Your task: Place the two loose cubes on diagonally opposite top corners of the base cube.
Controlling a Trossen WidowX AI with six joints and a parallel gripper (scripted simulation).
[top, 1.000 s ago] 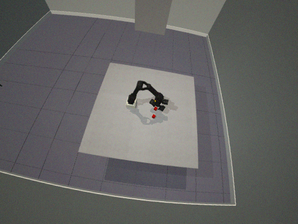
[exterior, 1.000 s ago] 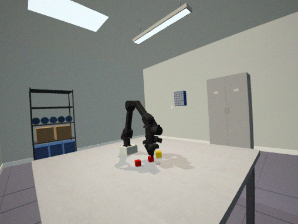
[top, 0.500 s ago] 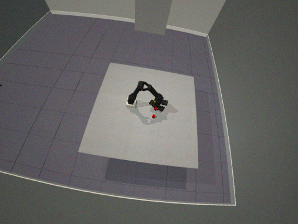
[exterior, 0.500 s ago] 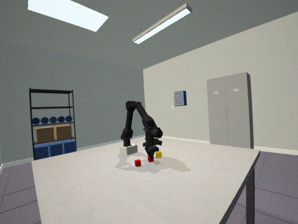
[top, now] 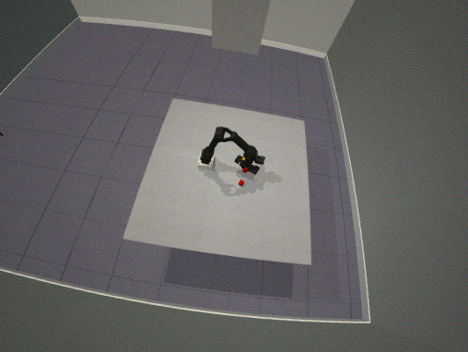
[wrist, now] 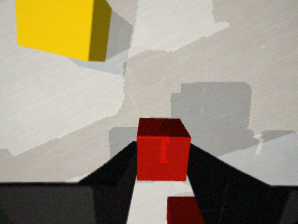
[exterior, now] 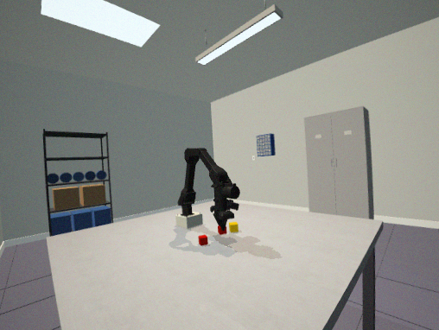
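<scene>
The yellow base cube is 30 mm behind my gripper tip, 100 mm to the left of it and 20 mm below it.
</scene>
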